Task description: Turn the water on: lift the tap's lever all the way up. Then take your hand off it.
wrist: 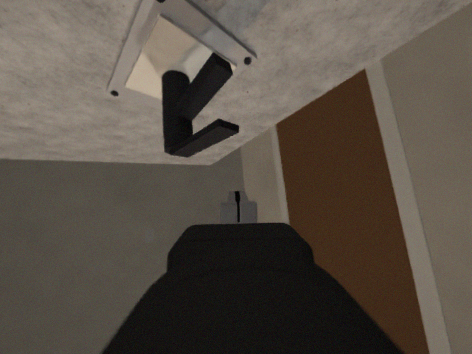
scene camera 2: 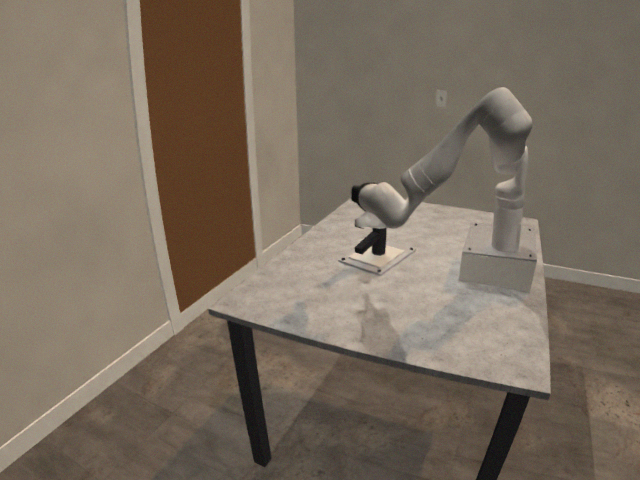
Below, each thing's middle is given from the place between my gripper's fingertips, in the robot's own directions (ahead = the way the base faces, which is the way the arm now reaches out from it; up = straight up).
Now: the black tap lever [wrist: 177, 144] 1 cm behind my hand, 9 cm to the right of it and 10 cm below it.
